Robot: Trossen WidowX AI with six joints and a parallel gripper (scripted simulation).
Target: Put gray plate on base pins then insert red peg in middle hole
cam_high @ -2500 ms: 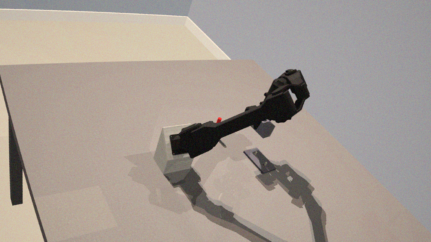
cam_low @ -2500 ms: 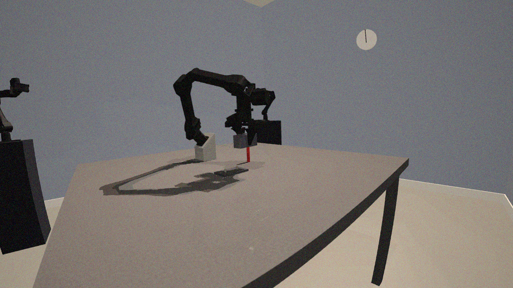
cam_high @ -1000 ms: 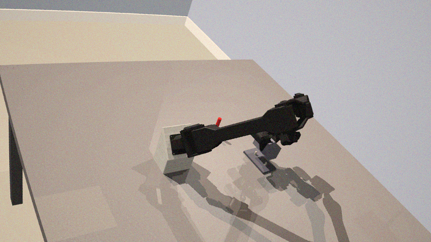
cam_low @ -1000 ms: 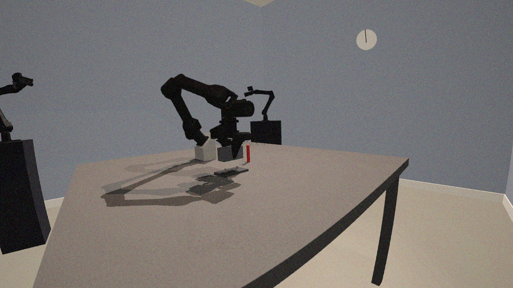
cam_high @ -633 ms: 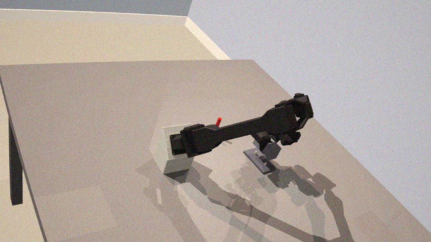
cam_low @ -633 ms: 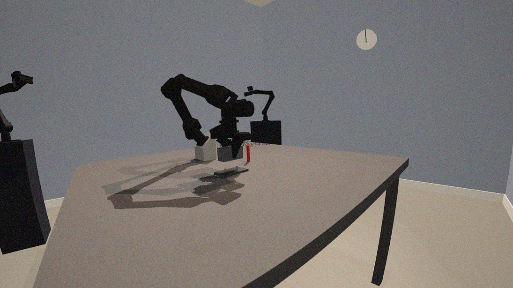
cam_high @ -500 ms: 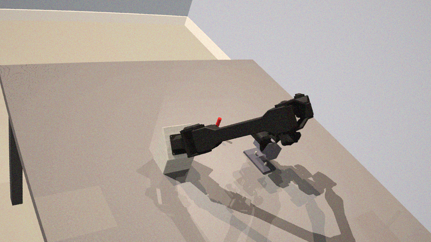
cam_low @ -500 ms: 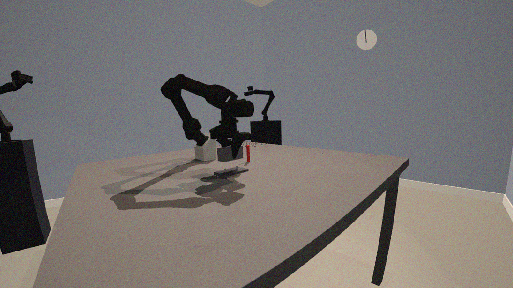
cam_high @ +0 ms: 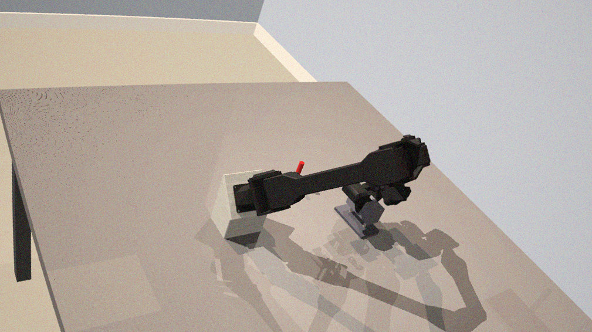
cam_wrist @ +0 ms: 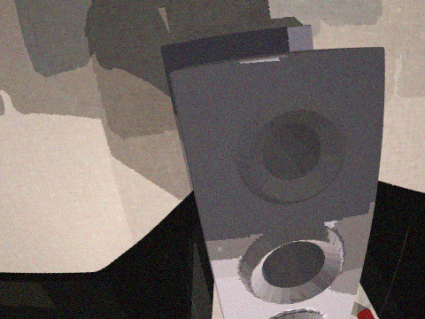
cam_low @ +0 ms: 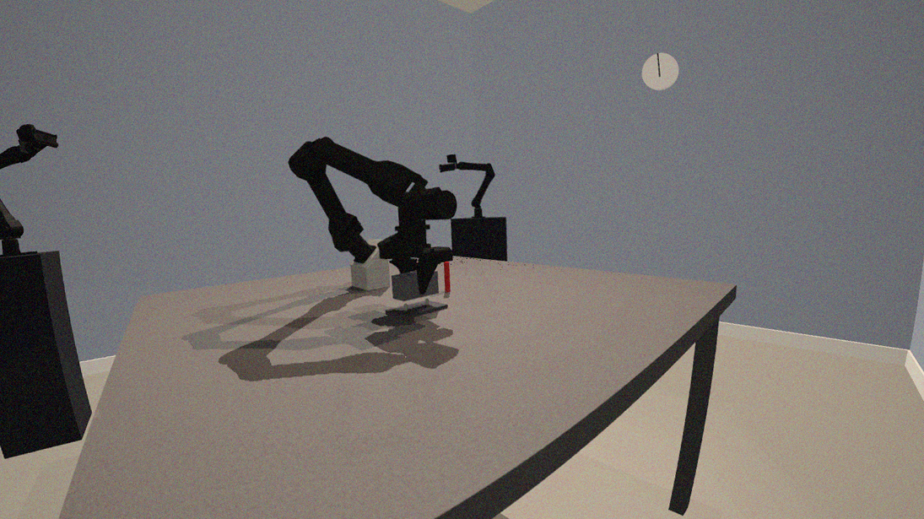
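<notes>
Now: gripper tip 3 cm above the dark base. From my gripper tip the other things lie so: red peg: 11 cm behind, 17 cm to the left; then gray plate: 3 cm above.
</notes>
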